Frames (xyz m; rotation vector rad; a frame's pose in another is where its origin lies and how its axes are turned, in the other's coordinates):
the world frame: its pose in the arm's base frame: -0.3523 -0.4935 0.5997 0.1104 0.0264 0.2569
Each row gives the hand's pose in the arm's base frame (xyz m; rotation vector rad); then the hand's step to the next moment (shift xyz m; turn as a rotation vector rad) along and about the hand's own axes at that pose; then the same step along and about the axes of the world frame.
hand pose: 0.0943 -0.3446 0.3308 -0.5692 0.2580 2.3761
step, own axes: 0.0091 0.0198 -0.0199 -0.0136 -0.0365 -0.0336
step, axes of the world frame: -0.0160 -0.0149 -0.0198 0.0454 -0.0054 -0.0237
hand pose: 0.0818 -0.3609 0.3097 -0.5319 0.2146 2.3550
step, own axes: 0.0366 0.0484 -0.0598 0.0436 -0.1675 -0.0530
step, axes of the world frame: -0.0441 -0.0283 -0.0672 0.1321 0.0965 -0.0775
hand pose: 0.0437 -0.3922 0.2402 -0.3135 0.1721 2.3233
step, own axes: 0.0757 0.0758 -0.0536 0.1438 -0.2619 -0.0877
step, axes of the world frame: -0.0953 0.0045 -0.0724 0.1714 0.2095 -0.1539
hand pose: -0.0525 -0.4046 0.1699 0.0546 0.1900 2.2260
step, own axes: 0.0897 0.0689 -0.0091 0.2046 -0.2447 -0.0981
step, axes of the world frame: -0.0992 0.0545 -0.0081 0.1306 0.2564 -0.1690
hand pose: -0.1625 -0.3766 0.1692 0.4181 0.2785 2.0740
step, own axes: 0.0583 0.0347 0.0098 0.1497 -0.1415 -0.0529
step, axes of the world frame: -0.0412 0.0480 0.0263 0.0694 0.1787 -0.0920
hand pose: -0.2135 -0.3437 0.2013 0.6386 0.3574 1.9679
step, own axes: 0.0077 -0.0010 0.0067 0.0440 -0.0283 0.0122
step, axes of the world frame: 0.0035 0.0072 0.0064 0.0244 0.0478 0.0031
